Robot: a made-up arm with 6 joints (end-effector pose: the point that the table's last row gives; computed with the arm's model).
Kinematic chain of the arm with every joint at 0, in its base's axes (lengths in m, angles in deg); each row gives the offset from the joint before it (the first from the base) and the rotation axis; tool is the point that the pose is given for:
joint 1: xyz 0 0 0.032 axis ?
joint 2: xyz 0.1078 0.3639 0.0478 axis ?
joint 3: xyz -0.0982 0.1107 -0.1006 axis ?
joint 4: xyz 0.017 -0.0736 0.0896 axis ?
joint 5: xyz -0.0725 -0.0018 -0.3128 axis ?
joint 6: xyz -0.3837 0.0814 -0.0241 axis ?
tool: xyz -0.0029 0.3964 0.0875
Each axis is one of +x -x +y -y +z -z.
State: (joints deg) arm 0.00 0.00 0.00 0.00 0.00 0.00
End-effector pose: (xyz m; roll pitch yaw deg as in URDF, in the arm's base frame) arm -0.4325 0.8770 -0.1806 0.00 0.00 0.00
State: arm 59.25 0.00 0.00 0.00 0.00 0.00
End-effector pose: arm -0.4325 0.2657 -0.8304 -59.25 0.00 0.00
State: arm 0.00 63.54 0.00 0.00 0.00 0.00
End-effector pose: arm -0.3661 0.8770 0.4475 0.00 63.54 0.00
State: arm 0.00 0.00 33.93 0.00 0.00 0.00
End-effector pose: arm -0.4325 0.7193 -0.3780 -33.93 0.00 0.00
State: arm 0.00 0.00 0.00 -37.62 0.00 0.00
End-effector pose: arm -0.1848 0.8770 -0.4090 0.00 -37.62 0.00
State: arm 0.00 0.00 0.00 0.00 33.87 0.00
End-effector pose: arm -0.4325 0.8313 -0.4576 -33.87 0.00 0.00
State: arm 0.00 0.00 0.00 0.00 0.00 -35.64
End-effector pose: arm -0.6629 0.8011 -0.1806 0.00 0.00 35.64
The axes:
joint 1: -x
joint 2: +y
joint 3: -x
joint 4: +y
joint 5: -x
joint 6: -z

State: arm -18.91 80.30 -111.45 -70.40 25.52 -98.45
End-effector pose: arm 0.2492 1.1001 0.6100 44.68 11.56 0.03
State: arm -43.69 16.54 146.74 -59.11 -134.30 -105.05
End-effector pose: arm 0.1087 -0.4167 0.6283 7.29 -50.26 166.85
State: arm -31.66 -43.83 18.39 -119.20 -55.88 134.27
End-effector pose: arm 0.3012 0.0445 0.5296 138.87 -8.28 -41.46
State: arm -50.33 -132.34 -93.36 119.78 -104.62 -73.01
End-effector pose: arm 0.2148 -0.5868 0.0014 -27.67 -72.76 -177.27
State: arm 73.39 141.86 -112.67 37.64 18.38 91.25
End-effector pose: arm 0.3110 0.4176 -0.4215 -47.15 -4.06 137.98
